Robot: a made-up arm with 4 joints. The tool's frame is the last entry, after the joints.
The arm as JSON. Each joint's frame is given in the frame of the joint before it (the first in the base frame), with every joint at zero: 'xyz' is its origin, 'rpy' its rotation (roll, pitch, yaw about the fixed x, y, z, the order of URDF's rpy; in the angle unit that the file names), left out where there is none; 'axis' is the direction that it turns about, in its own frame. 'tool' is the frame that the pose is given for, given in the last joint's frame.
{
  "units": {
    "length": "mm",
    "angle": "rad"
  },
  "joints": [
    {
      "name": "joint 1",
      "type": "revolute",
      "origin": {
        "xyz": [
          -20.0,
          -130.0,
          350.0
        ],
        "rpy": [
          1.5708,
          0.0,
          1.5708
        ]
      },
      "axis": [
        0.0,
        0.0,
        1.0
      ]
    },
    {
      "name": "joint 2",
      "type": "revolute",
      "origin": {
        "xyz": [
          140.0,
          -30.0,
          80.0
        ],
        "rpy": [
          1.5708,
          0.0,
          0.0
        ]
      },
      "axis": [
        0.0,
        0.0,
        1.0
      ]
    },
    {
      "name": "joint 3",
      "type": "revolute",
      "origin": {
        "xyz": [
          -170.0,
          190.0,
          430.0
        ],
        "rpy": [
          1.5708,
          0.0,
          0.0
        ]
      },
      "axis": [
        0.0,
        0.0,
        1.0
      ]
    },
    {
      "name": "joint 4",
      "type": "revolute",
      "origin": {
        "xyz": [
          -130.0,
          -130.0,
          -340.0
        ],
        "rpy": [
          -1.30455,
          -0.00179,
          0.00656
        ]
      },
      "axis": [
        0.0,
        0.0,
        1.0
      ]
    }
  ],
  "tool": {
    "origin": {
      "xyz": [
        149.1,
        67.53,
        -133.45
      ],
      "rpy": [
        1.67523,
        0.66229,
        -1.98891
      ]
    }
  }
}
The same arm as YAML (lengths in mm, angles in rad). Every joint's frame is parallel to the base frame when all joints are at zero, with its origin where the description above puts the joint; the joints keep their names.
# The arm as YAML. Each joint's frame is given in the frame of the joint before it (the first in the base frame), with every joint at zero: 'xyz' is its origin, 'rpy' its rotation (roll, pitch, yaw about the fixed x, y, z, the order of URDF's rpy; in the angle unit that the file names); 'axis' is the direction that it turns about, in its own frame. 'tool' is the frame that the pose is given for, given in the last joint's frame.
units:
  length: mm
  angle: rad
joints:
  - name: joint 1
    type: revolute
    origin:
      xyz: [-20.0, -130.0, 350.0]
      rpy: [0.0, 0.0, 0.0]
    axis: "+x"
  - name: joint 2
    type: revolute
    origin:
      xyz: [80.0, 140.0, -30.0]
      rpy: [0.0, 0.0, 0.0]
    axis: "-z"
  - name: joint 3
    type: revolute
    origin:
      xyz: [190.0, -170.0, -430.0]
      rpy: [0.0, 0.0, 0.0]
    axis: "-x"
  - name: joint 4
    type: revolute
    origin:
      xyz: [340.0, -130.0, 130.0]
      rpy: [0.0, 0.0, 0.0]
    axis: [-0.263111, -0.0068, -0.964742]
tool:
  origin:
    xyz: [100.0, 150.0, 110.0]
    rpy: [-1.6299, -0.9026, -2.6063]

